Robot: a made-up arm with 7 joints.
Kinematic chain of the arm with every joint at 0, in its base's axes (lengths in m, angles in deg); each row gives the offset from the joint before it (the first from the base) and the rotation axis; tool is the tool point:
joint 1: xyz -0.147 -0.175 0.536 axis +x
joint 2: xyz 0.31 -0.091 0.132 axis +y
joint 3: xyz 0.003 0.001 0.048 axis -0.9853 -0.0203 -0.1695
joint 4: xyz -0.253 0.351 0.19 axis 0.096 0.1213 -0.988
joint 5: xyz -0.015 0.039 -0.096 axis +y
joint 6: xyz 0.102 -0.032 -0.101 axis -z
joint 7: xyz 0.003 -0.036 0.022 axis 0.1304 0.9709 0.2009
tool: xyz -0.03 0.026 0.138
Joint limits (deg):
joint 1: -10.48..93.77
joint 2: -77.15..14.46
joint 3: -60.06..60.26
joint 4: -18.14..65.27
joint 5: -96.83..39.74
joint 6: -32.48..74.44
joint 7: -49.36..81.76
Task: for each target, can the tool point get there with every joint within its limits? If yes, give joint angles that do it. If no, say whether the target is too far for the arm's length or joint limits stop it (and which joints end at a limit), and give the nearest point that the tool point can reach.
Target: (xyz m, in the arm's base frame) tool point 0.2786 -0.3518 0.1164
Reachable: no: joint limits stop it (at a limit: joint 1, joint 3, joint 4, joint 5, joint 7) | nearest point 0.2321 -0.1744 0.3194 | short by 0.274 m
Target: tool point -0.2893 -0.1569 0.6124
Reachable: yes | joints 25.15 -61.35 -22.41 -4.69 -81.68 57.27 56.29
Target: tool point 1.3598 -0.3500 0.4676
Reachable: no: too far | nearest point 0.5212 -0.1763 0.6365 | short by 0.873 m
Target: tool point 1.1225 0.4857 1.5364
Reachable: no: too far | nearest point 0.4018 0.0203 0.8318 | short by 1.110 m
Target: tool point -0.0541 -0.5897 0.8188
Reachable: yes | joints 74.49 2.22 -30.86 54.24 10.74 27.63 -31.46
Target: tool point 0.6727 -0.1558 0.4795
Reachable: no: joint limits stop it (at a limit: joint 1, joint 2, joint 3, joint 4, joint 5, joint 6, joint 7) | nearest point 0.5212 -0.0773 0.5125 | short by 0.174 m
